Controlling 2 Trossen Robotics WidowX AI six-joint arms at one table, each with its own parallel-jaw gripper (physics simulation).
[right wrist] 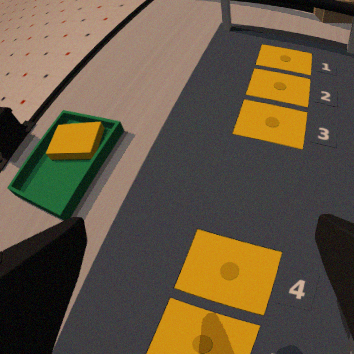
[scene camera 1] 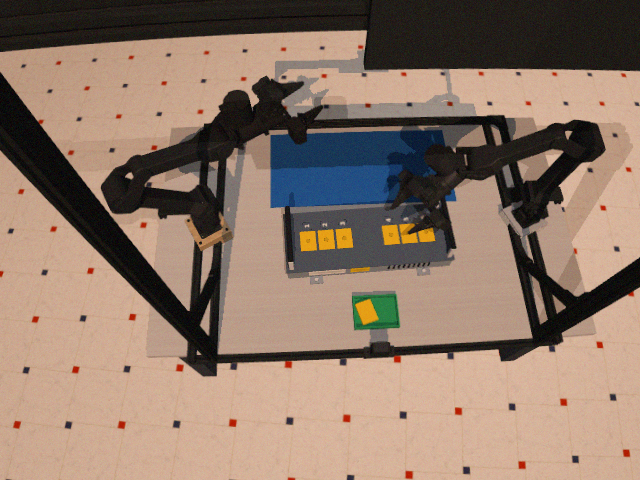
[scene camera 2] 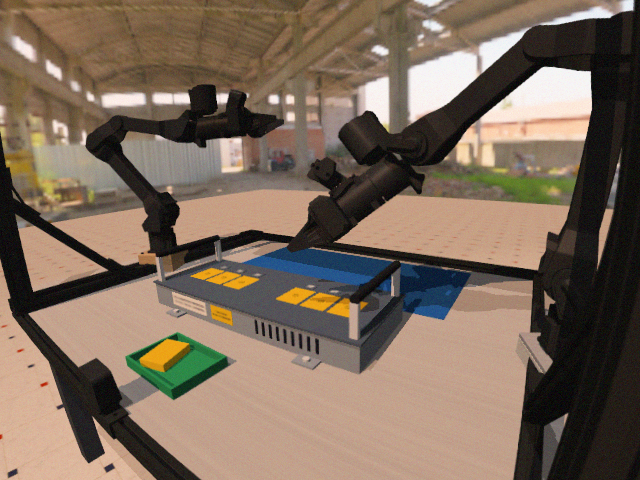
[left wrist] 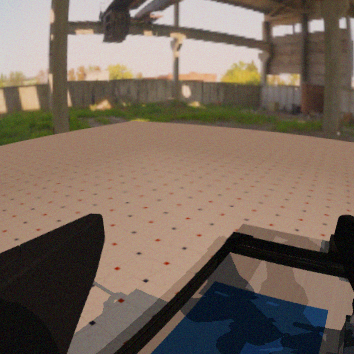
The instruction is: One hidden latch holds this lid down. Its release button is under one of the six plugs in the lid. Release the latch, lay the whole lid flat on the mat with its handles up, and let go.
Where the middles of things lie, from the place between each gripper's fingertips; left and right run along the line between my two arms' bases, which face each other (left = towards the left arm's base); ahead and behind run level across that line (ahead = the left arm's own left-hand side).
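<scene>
From my left hand: blue mat [scene camera 1: 347,168] 37 cm below, 15 cm to the right, 4 cm ahead; green tray [scene camera 2: 199,364] 36 cm below, 15 cm to the right, 43 cm behind.
From my right hand: green tray 130 mm below, 70 mm to the left, 200 mm behind; blue mat 140 mm below, 70 mm to the left, 270 mm ahead.
</scene>
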